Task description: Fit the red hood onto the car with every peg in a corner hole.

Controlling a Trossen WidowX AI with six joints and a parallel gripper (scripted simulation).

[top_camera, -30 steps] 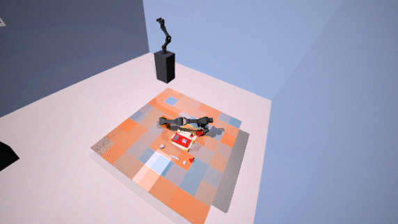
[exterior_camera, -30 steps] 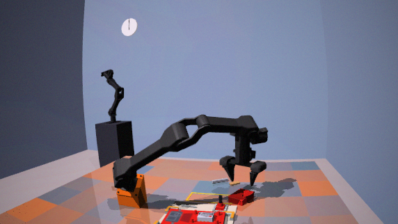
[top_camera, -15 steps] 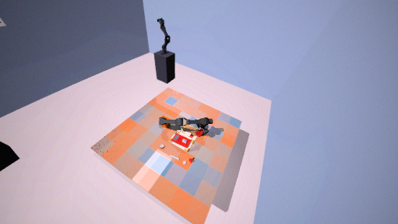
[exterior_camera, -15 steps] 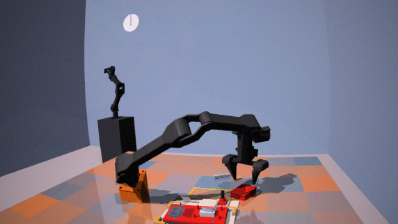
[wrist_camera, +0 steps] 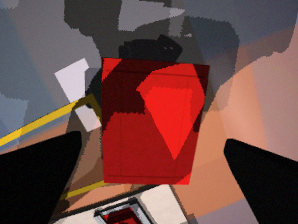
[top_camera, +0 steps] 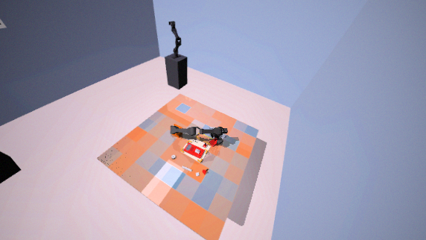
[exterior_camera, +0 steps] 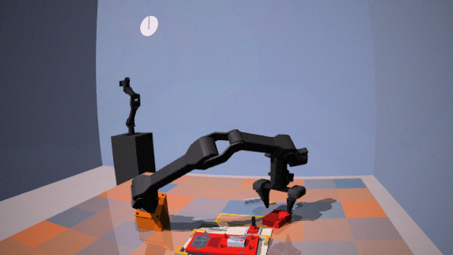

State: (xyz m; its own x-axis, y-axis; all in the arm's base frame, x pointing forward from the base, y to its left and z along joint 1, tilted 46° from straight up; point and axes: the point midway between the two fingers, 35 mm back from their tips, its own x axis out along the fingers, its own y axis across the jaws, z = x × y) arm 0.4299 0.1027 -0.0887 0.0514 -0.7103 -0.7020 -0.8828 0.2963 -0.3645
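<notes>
The red hood lies 30 mm below my gripper tip. The rest, counted from my gripper tip: white jig: 130 mm behind, 190 mm to the right, 30 mm below.
</notes>
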